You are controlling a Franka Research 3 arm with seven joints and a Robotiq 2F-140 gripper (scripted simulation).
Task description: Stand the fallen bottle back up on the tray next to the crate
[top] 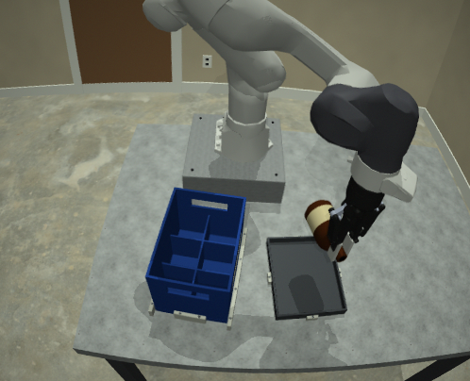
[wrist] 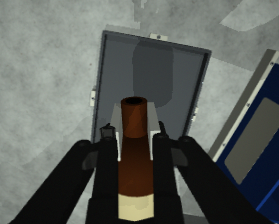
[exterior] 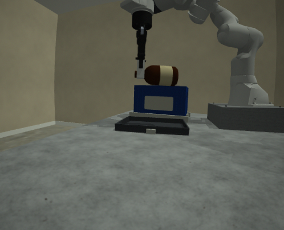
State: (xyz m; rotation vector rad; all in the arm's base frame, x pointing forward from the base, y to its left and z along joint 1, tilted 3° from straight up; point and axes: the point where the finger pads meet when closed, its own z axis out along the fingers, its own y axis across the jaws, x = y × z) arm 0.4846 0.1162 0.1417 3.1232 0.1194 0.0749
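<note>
Right now my hand is 5 cm past the brown bottle and 2 cm above it. The rest, counted from my hand: blue crate: 11 cm behind, 30 cm to the right, 13 cm below; then dark grey tray: 6 cm behind, 2 cm to the right, 21 cm below.
</note>
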